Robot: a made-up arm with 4 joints. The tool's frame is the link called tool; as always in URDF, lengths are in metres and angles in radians. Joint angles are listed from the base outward. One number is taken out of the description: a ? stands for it. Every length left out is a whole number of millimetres.
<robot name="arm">
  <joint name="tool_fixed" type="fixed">
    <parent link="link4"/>
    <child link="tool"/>
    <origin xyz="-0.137 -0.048 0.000" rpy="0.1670 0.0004 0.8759"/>
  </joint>
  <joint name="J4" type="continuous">
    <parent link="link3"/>
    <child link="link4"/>
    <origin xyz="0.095 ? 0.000" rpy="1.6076 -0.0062 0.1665"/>
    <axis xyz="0 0 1"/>
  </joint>
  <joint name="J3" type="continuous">
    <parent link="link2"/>
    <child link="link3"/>
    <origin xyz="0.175 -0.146 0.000" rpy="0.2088 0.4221 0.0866"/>
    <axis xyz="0 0 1"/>
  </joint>
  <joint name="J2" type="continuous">
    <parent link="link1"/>
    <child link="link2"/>
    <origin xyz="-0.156 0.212 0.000" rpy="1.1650 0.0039 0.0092"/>
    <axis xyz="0 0 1"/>
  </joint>
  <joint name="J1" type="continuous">
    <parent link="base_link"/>
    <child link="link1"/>
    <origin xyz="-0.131 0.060 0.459" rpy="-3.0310 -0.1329 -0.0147"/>
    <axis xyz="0 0 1"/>
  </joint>
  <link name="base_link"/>
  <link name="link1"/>
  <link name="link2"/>
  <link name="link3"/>
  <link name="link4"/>
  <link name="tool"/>
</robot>
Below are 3 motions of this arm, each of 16 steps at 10 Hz.
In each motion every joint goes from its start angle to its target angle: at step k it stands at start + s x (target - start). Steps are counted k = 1, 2, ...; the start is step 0. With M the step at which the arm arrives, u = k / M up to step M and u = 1 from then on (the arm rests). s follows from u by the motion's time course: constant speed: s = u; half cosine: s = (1 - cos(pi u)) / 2; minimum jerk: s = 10 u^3 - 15 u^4 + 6 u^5.
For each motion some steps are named. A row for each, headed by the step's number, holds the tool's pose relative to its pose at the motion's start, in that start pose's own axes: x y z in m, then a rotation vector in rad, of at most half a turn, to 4 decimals.
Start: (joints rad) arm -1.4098 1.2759 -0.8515 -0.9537
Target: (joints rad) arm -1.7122 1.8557 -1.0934 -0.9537
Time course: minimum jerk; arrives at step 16
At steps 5, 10, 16:
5: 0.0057 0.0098 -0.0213 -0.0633 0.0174 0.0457
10: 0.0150 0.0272 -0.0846 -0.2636 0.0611 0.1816
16: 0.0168 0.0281 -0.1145 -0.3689 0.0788 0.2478

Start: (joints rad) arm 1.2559 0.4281 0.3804 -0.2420
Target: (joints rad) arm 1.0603 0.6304 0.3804 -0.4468
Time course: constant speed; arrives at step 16
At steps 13, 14, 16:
13: 0.0826 0.0277 0.0040 -0.0866 0.1277 -0.1621
14: 0.0890 0.0300 0.0036 -0.0950 0.1367 -0.1751
16: 0.1017 0.0346 0.0024 -0.1123 0.1540 -0.2013

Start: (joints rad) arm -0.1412 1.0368 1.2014 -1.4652
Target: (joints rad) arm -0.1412 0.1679 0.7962 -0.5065
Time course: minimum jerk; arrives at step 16
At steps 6, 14, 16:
6: -0.0852 -0.1049 -0.0296 0.1235 -0.2311 0.4243
14: -0.0991 -0.3679 -0.2158 0.1227 -0.9896 1.4559
16: -0.0961 -0.3724 -0.2203 0.1168 -1.0097 1.4766

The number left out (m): -0.106
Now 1 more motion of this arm.
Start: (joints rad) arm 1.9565 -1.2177 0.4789 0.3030
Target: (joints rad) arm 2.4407 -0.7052 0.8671 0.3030
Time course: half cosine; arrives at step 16
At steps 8, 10, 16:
8: 0.0925 -0.0251 0.0123 0.3179 0.1967 -0.3912
10: 0.1156 -0.0426 0.0094 0.4475 0.2395 -0.5480
16: 0.1355 -0.0732 -0.0020 0.6638 0.2676 -0.8042

